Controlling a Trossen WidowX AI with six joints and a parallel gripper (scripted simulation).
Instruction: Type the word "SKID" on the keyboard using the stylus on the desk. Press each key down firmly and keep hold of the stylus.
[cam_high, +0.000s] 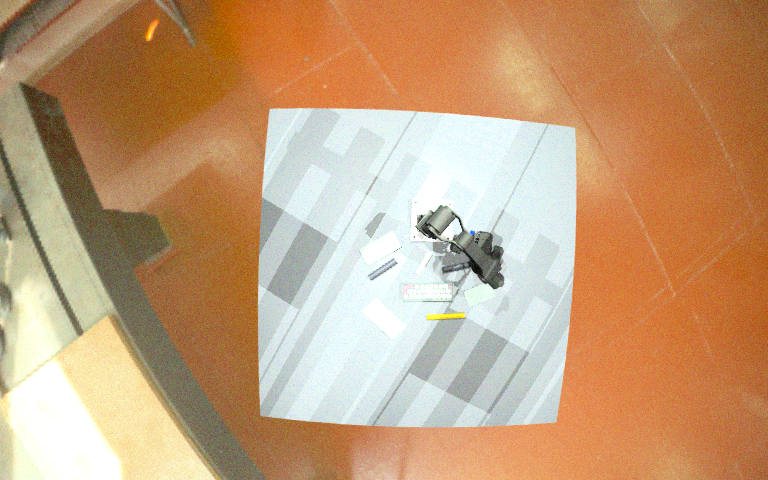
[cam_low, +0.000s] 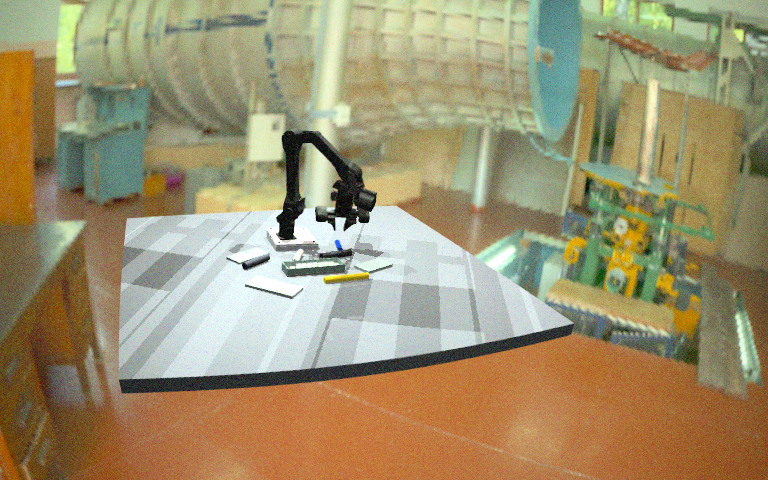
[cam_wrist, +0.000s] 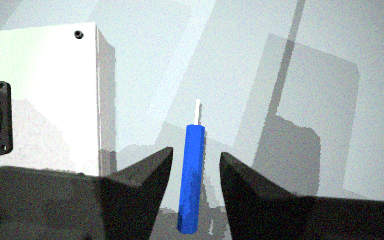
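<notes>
My gripper tip is now 20 mm past the blue stylus and 50 mm above it. The rest, counted from my gripper tip: yellow cylinder: 300 mm ahead, 110 mm to the right, 50 mm below; then white stick: 90 mm ahead, 190 mm to the right, 50 mm below; then card: 220 mm ahead, 30 mm to the left, 60 mm below.
</notes>
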